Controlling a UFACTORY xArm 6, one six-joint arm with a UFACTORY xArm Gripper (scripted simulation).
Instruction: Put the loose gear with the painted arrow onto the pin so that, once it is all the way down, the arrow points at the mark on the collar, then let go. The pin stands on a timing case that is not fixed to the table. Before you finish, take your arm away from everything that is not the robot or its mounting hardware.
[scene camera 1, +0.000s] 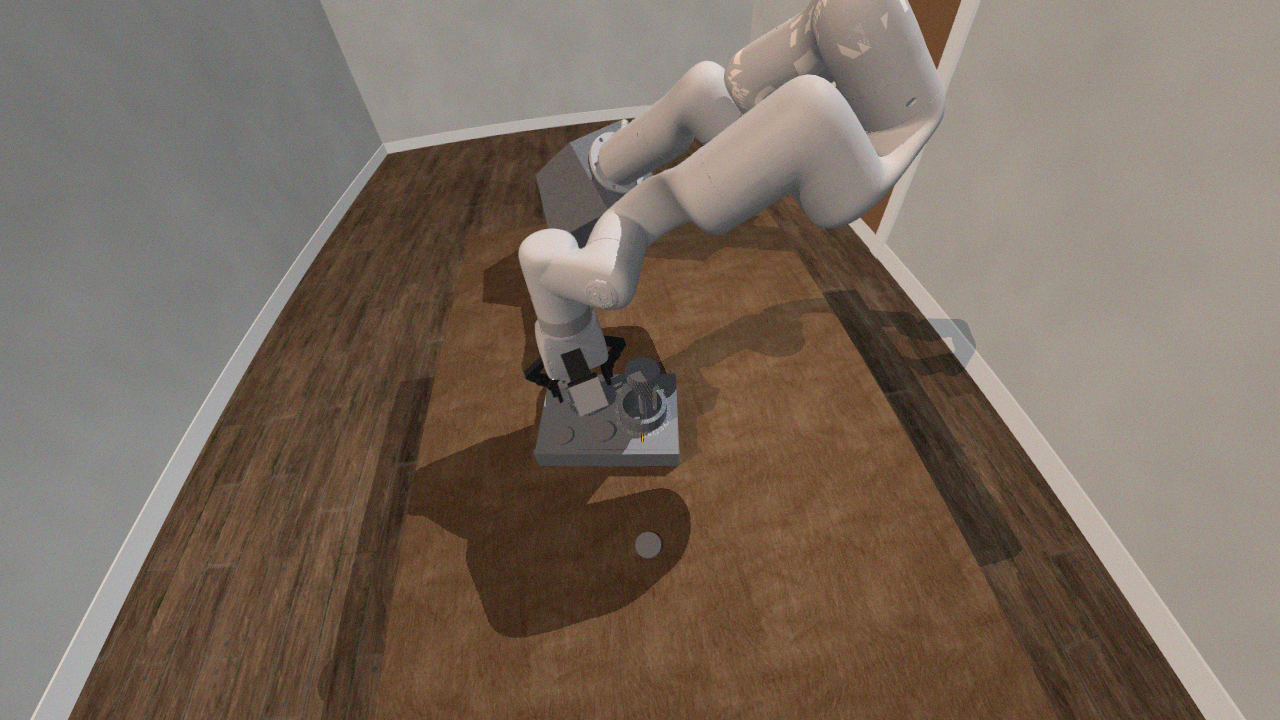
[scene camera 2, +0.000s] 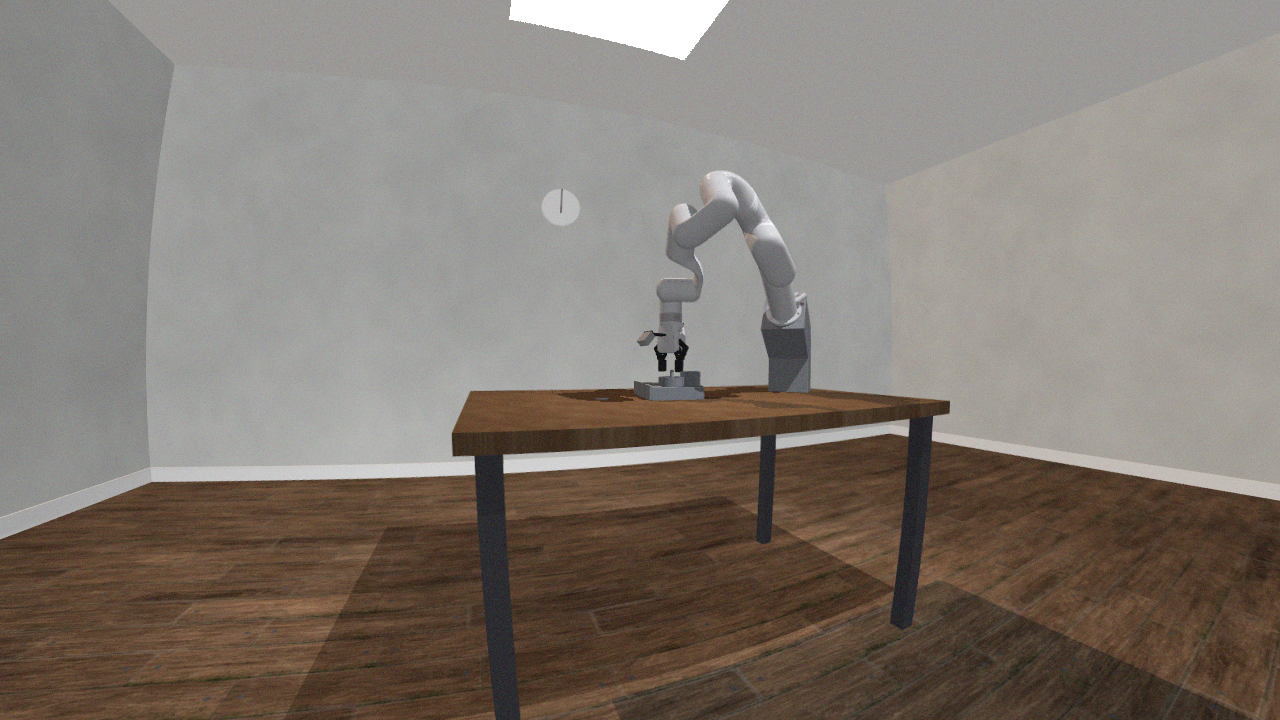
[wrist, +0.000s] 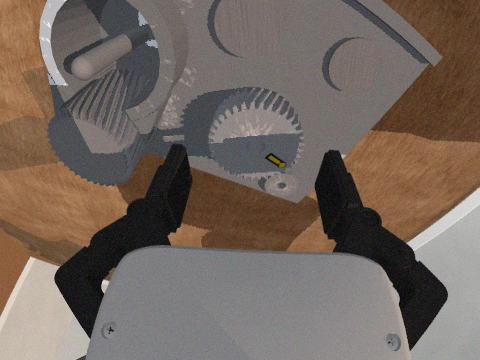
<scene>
In view: the gripper (scene camera 1: 583, 387) and a grey timing case (scene camera 1: 646, 425).
The grey timing case also shows in scene camera 2 (scene camera 2: 671, 387) and in the wrist view (wrist: 100, 135). The gripper shows as well in scene camera 2 (scene camera 2: 670, 371) and in the wrist view (wrist: 254, 164).
</scene>
